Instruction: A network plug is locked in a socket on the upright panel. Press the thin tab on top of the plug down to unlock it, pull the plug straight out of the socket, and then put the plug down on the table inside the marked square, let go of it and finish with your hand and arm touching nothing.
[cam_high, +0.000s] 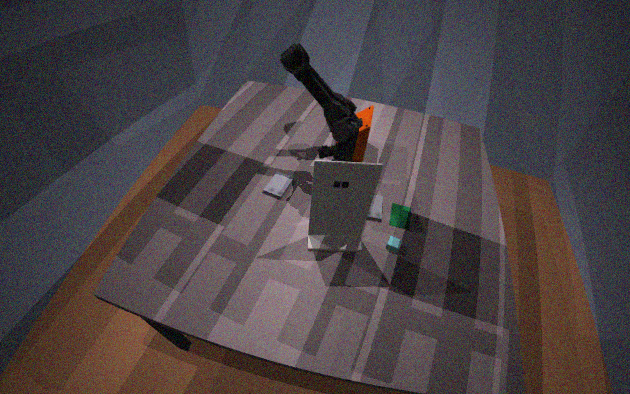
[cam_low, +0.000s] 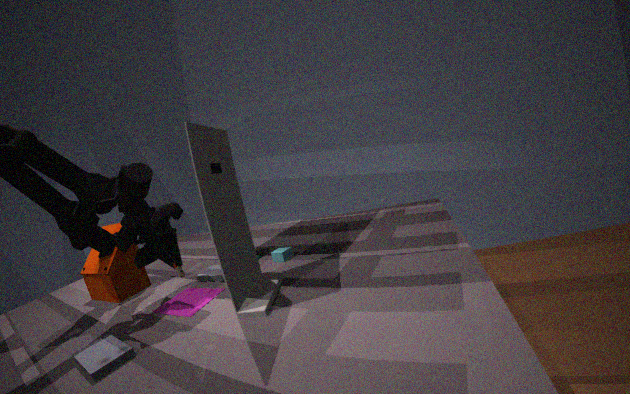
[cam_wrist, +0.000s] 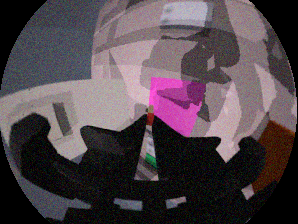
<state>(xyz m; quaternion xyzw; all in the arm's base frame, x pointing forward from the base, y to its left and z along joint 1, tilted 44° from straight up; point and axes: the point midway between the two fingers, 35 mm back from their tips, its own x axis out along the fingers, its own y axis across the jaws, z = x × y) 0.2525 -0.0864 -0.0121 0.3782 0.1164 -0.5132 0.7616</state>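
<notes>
Now: the magenta marked square 8 cm below my gripper tip and 1 cm behind it. The rest, counted from my gripper tip: green flat patch (24 cm to the left, 8 cm below, 3 cm ahead); then upright panel (15 cm ahead, 7 cm above); then cyan block (20 cm to the left, 16 cm ahead, 7 cm below).
</notes>
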